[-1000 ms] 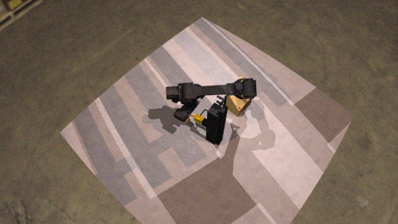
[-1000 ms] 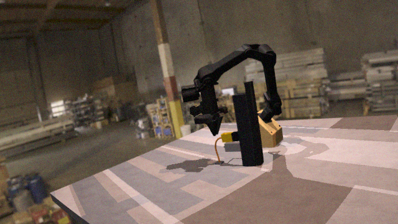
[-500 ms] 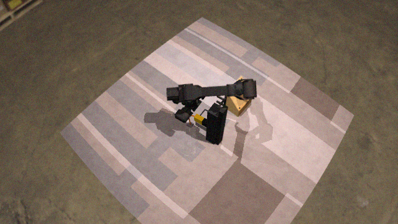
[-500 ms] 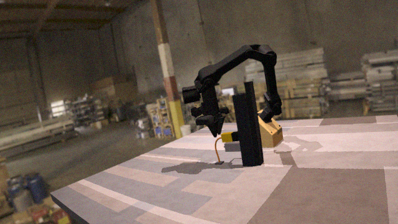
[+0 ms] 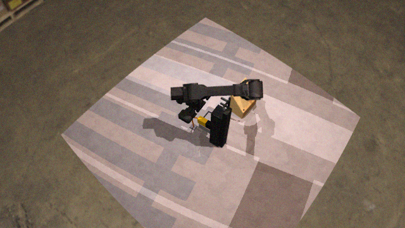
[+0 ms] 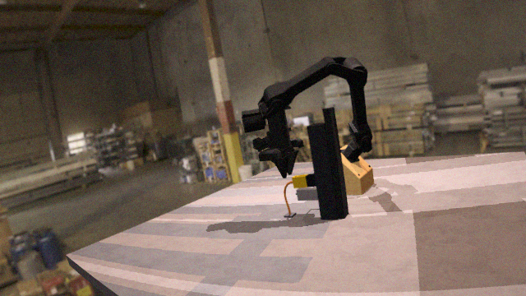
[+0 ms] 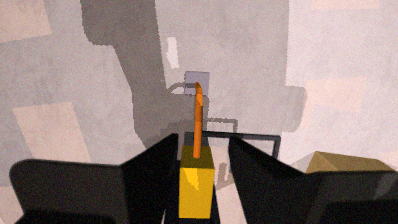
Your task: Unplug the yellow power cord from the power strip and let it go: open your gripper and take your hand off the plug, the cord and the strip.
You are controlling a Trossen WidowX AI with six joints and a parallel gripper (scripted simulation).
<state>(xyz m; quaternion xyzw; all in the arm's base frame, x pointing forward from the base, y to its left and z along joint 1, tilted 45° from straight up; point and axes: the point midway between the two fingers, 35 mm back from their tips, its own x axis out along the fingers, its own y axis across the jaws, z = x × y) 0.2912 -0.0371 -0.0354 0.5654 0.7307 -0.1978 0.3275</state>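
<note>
Now: gripper tip 6 cm to the right of the yellow plug, 2 cm past it and 1 cm above it. Also, from my gripper tip: black power strip (14 cm to the left, 3 cm behind, 1 cm above).
</note>
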